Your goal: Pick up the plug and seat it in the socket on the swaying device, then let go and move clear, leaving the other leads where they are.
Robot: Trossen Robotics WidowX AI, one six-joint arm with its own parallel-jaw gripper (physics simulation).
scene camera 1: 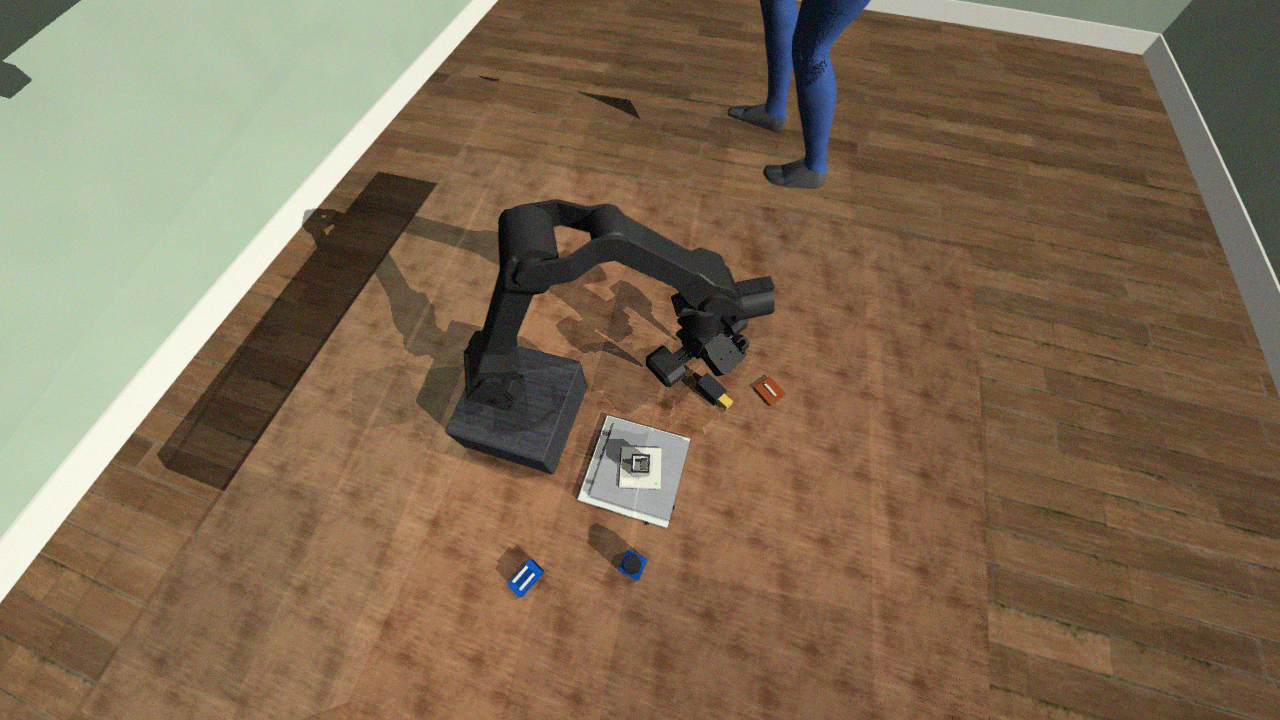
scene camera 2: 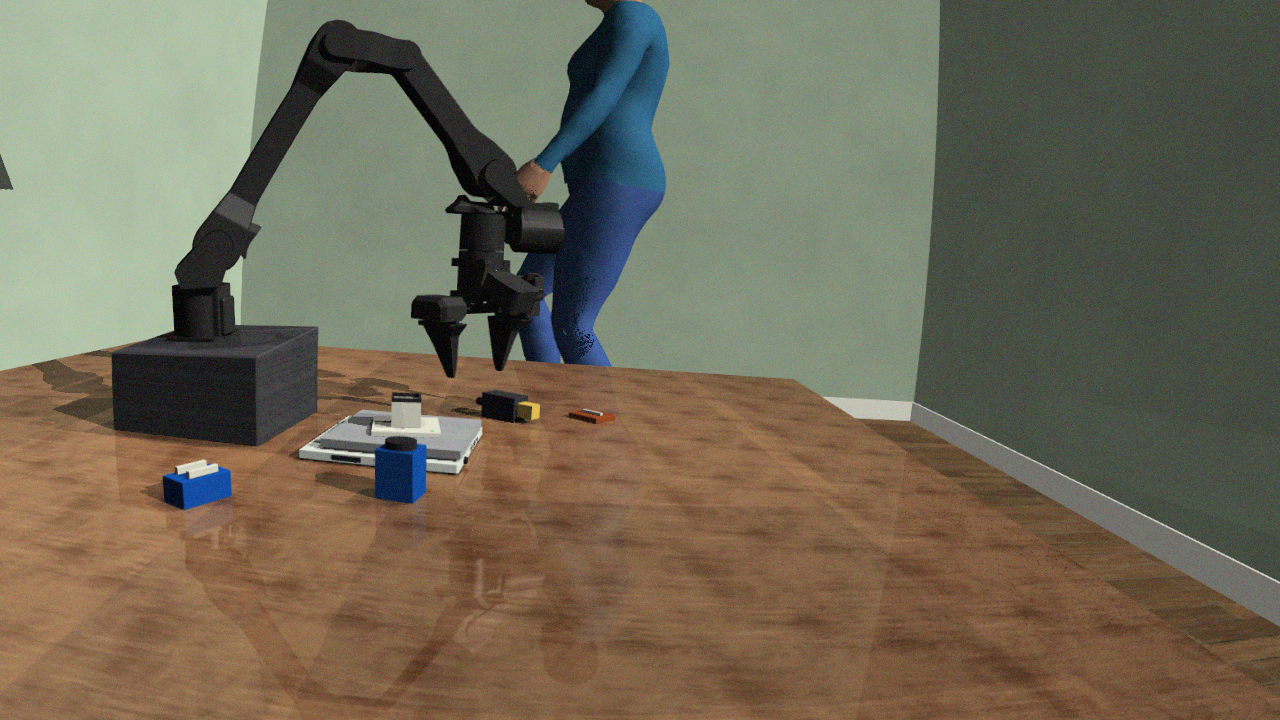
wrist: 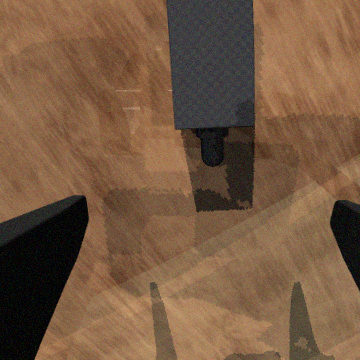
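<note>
The plug (scene camera 1: 711,388) (scene camera 2: 503,405) (wrist: 212,65) lies flat on the table, with a dark body, a yellow tip and a short black stub at its rear. My gripper (scene camera 1: 694,367) (scene camera 2: 475,371) (wrist: 212,210) is open and empty, pointing down above the table. In the wrist view the plug's stub lies between and ahead of the fingertips; its yellow tip is outside that view. The socket (scene camera 1: 640,462) (scene camera 2: 406,411) is a small white square housing, open on top, on a pale plate of the grey and white device (scene camera 1: 671,454) (scene camera 2: 344,436).
A red-brown flat piece (scene camera 1: 769,390) (scene camera 2: 592,416) lies beyond the yellow tip. A blue block with white strips (scene camera 1: 525,578) (scene camera 2: 204,490) and a blue block with a black round top (scene camera 1: 631,564) (scene camera 2: 400,474) stand beyond the device. A person (scene camera 2: 617,125) stands behind the table.
</note>
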